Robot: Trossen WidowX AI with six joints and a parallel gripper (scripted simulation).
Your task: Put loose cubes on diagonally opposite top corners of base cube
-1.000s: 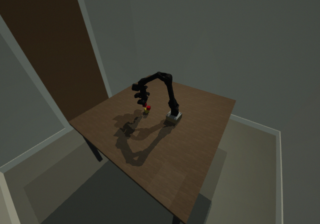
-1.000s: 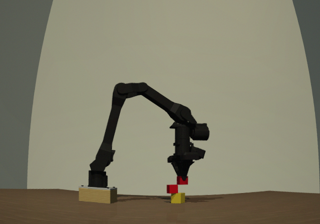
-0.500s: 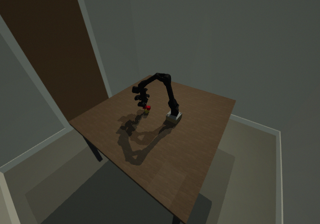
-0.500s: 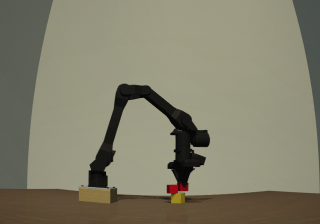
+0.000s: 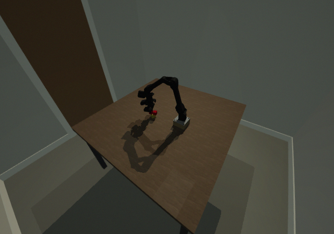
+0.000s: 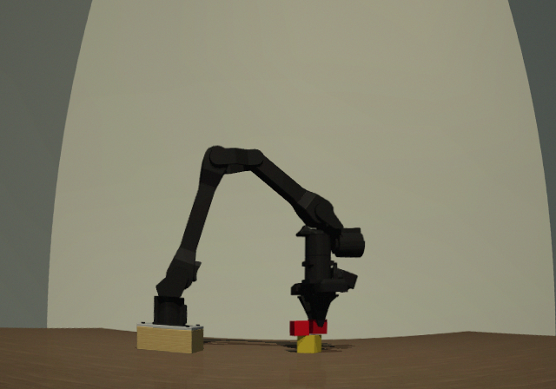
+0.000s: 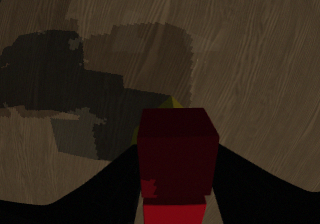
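The red cube lies 4 cm behind my gripper tip and 1 cm to the right of it. The rest, counted from my gripper tip: yellow base cube 2 cm behind, 4 cm below.
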